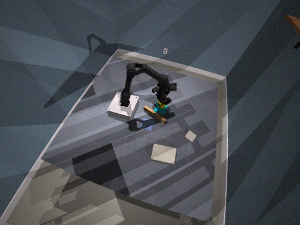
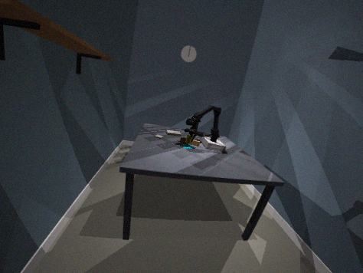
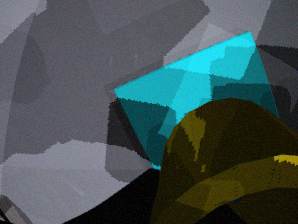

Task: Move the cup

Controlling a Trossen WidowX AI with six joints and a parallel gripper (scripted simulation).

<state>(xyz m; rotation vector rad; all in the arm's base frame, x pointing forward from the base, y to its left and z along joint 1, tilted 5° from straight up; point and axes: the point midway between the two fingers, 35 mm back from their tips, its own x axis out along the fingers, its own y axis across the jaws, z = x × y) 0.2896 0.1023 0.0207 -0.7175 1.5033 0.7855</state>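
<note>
Right now the cyan pad is 9 cm below my gripper tip, 2 cm to the right of it and 2 cm ahead of it. From my gripper tip the other things lie so: wooden block: 11 cm to the right, 7 cm below, 2 cm behind; pale blue pad: 21 cm to the right, 9 cm below, 6 cm behind; yellow cup: 2 cm to the right, 2 cm ahead.
</note>
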